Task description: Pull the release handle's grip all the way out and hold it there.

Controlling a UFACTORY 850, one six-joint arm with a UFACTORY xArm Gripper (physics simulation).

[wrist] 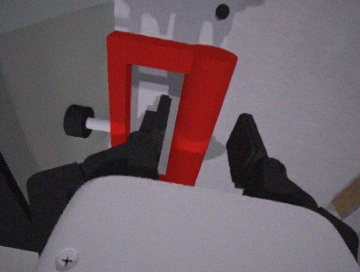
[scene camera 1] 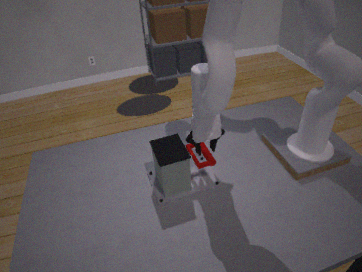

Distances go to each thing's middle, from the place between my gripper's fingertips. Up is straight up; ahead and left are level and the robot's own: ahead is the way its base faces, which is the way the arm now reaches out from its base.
Right now the light base plate (scene camera 1: pixel 203 179) is 100 mm ahead of my hand and 100 mm below it.
